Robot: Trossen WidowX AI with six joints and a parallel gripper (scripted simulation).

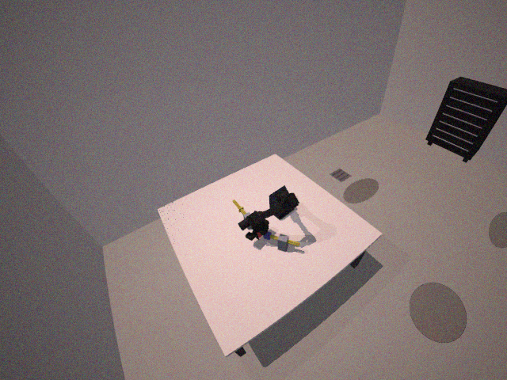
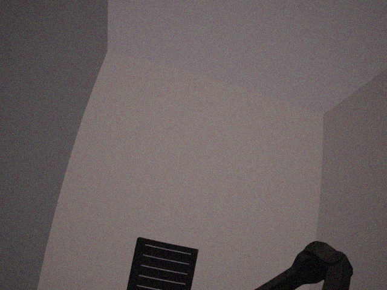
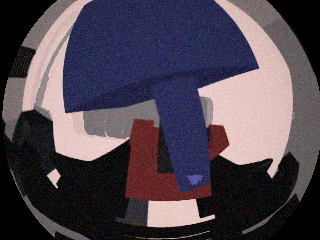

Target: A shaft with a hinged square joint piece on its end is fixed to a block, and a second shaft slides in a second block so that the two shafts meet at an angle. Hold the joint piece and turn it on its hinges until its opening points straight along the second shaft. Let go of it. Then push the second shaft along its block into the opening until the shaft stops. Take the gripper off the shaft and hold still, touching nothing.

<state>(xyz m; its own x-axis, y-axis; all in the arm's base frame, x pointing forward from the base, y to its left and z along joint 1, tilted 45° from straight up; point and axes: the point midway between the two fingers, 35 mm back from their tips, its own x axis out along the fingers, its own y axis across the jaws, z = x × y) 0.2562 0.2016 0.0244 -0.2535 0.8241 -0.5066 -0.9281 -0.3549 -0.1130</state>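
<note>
My gripper tip is 10 mm to the left of the red square joint piece and 40 mm below it.
</note>
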